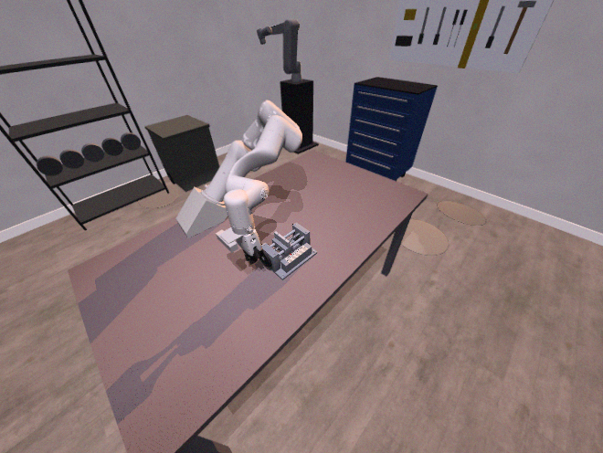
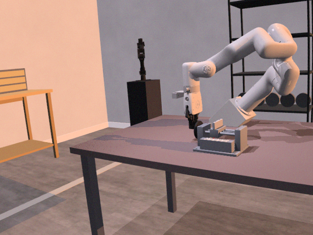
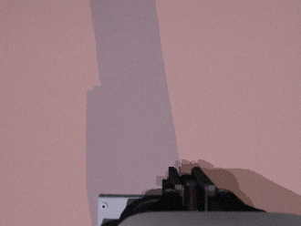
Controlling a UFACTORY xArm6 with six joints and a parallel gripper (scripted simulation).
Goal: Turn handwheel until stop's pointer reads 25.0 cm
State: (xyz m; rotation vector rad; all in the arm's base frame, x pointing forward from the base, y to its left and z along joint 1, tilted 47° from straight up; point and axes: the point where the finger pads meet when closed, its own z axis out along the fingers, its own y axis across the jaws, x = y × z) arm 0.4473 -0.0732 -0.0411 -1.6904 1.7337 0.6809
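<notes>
The black handwheel lies 1 cm ahead of my hand, 2 cm to the left of it and 1 cm below it. Round my hand: sliding stop block: 3 cm ahead, 14 cm to the left.
</notes>
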